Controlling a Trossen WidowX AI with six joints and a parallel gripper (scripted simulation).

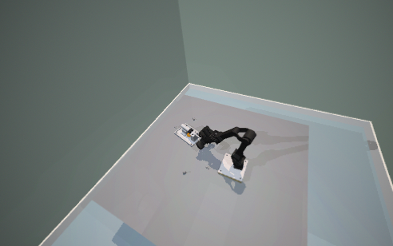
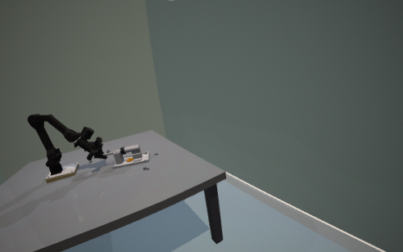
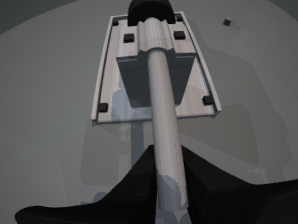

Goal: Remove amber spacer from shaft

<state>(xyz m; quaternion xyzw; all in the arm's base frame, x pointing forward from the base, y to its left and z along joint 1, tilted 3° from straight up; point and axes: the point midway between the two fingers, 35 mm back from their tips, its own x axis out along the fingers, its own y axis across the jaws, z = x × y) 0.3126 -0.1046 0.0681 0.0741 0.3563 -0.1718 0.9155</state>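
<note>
The grey steel shaft lies 5 cm ahead of my gripper tip, 3 cm above it and 2 cm to the right of it. Also, from my gripper tip: grey support block 16 cm ahead, 6 cm to the right; amber spacer 14 cm ahead, 5 cm to the right, 4 cm below; black spacer 10 cm ahead, 4 cm to the right, 3 cm above.
</note>
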